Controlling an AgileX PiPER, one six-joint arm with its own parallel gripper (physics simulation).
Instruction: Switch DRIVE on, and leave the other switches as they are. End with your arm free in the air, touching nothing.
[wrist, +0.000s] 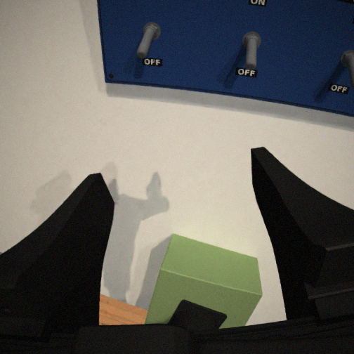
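Note:
A blue switch panel (200, 60) is mounted on the pale wall at the top of the wrist view. Three grey toggle switches show on it: a left one (147, 41), a middle one (251, 50) and a right one (350, 62) cut by the view's edge. Each lever points down toward a label reading OFF. An ON label shows above the middle switch. The name labels do not show, so I cannot tell which switch is DRIVE. My gripper (176, 177) is open with nothing between its fingertips, and shows below the panel in the view.
A green block (212, 272) shows at the bottom centre, partly hidden by the gripper's body. A strip of orange wooden surface (117, 311) shows at the lower left. The arm's shadow falls on the wall between the fingers.

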